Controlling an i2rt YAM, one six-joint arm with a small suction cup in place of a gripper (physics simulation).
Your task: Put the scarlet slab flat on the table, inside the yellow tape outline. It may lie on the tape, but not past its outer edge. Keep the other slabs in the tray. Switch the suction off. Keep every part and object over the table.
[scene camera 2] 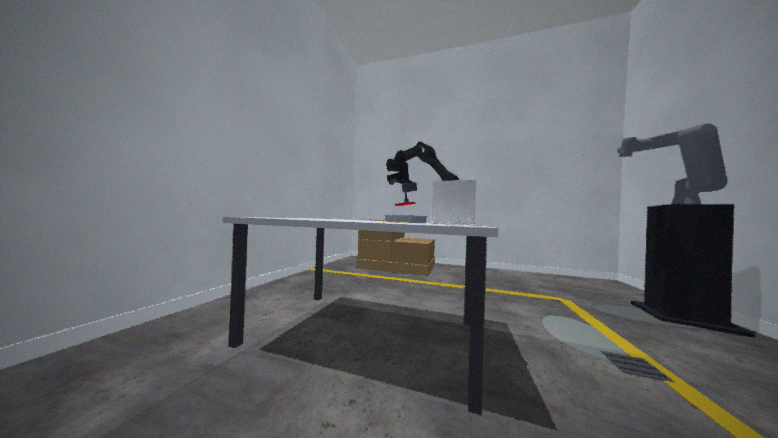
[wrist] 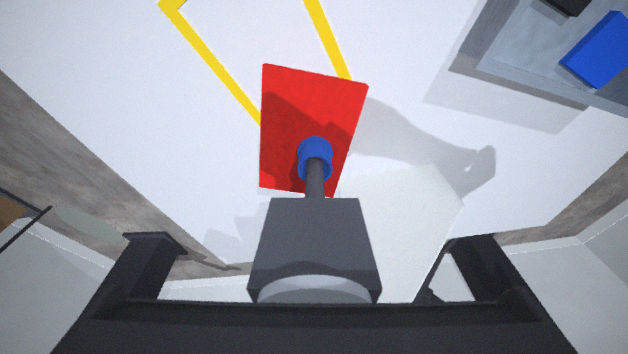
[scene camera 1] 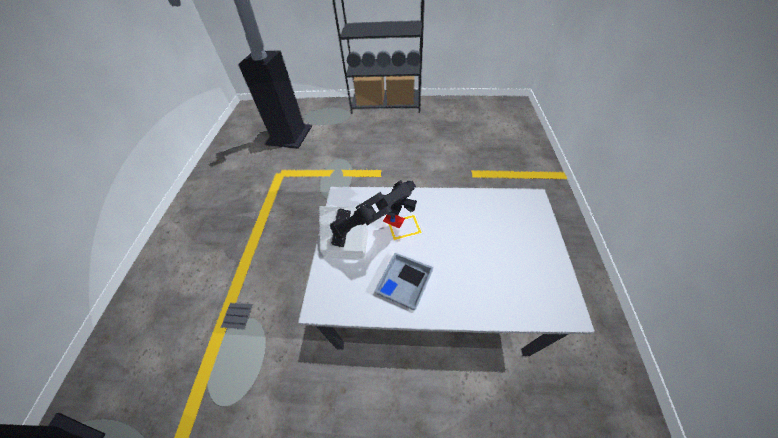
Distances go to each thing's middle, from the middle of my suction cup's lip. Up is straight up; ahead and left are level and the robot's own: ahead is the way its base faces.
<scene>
Now: the scarlet slab (wrist: 295,104) 1 cm ahead of my suction cup, 1 cm to the left of it and 2 cm below it. Round my suction cup: grey tray (scene camera 1: 406,294) (12 cm ahead, 31 cm to the right, 10 cm below).
</scene>
